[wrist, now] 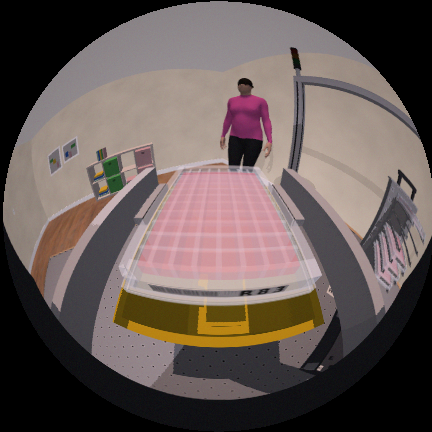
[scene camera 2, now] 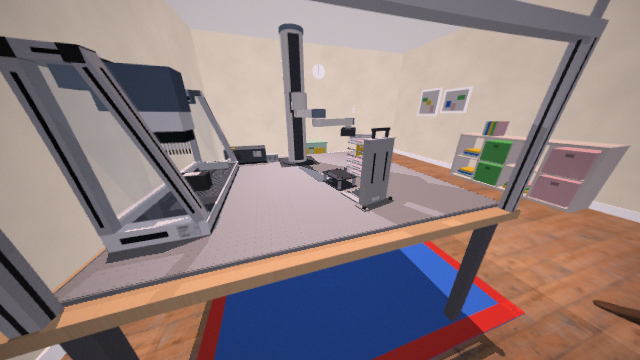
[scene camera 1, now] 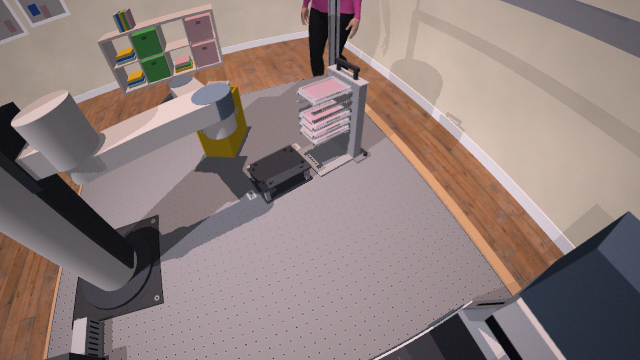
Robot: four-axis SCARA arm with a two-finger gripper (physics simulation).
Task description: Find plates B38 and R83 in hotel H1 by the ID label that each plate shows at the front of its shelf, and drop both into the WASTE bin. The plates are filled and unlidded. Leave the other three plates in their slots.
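Where they show: gripper, fingertip midpoint: [wrist: 218,175]; arm's base, origin of the base link: [scene camera 2: 297,162] [scene camera 1: 120,269].
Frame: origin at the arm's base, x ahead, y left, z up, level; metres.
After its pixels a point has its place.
Observation:
My gripper [wrist: 218,175] {z 0.246, x 0.447, y 0.415 m} is shut on plate R83 [wrist: 220,225] {z 0.242, x 0.423, y 0.368 m}, a clear, unlidded plate with pink wells. It is level, and its front label reads R83. The yellow WASTE bin [scene camera 1: 220,146] {z 0.065, x 0.412, y 0.314 m} [wrist: 150,332] {z 0.213, x 0.369, y 0.341 m} is below the plate, its near rim showing past the plate's front edge in the wrist view; the plate hides much of its inside. In scene camera 1 the arm hides the gripper. Hotel H1 [scene camera 1: 358,117] {z 0.185, x 0.827, y 0.117 m} [scene camera 2: 378,172] {z 0.157, x 0.835, y 0.188 m} holds several pink plates, one high [scene camera 1: 325,90] {z 0.278, x 0.737, y 0.152 m} and the others in a group lower down. Their labels are not readable, so I cannot tell whether B38 is among them.
A black low stand [scene camera 1: 279,164] {z 0.073, x 0.578, y 0.134 m} [scene camera 2: 340,174] {z 0.073, x 0.587, y 0.130 m} is between the bin and the hotel. A person [scene camera 1: 320,35] [wrist: 246,120] stands beyond the table. A large framed machine [scene camera 2: 145,95] {z 0.430, x 0.778, y -0.534 m} stands at the table's other end. A shelf unit [scene camera 1: 161,25] is by the wall.

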